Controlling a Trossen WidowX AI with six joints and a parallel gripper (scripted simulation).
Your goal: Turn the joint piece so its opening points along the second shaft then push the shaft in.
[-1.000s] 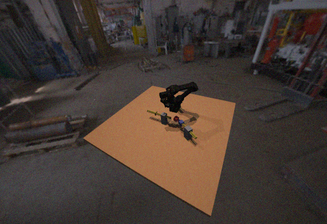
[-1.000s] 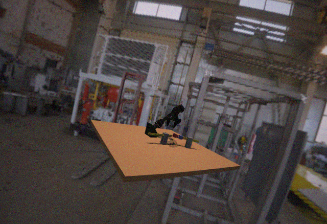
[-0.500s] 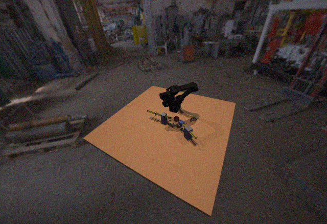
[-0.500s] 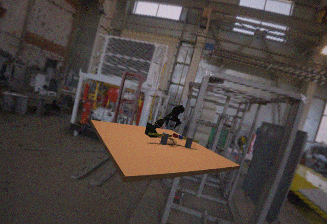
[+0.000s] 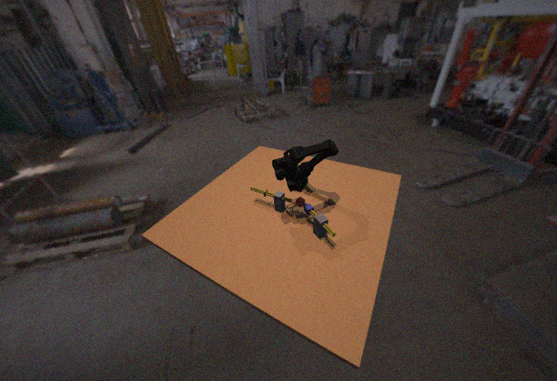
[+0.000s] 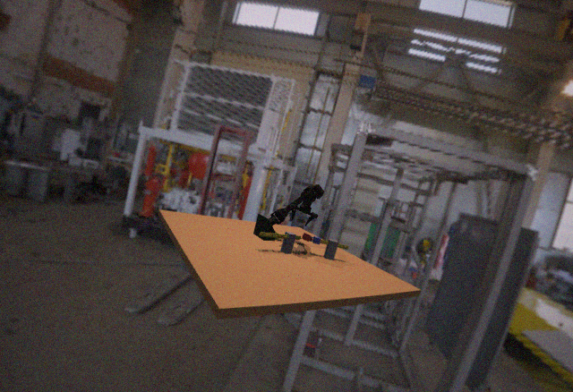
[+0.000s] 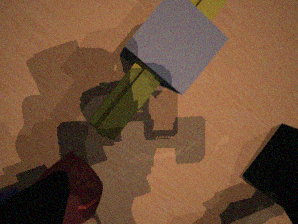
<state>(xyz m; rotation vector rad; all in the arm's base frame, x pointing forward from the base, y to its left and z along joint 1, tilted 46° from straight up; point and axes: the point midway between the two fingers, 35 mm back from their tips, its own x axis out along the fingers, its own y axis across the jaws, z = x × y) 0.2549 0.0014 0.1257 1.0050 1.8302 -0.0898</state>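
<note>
Now: the red joint piece 10 mm ahead of my gripper tip, 90 mm to the left of it and 80 mm below it.
</note>
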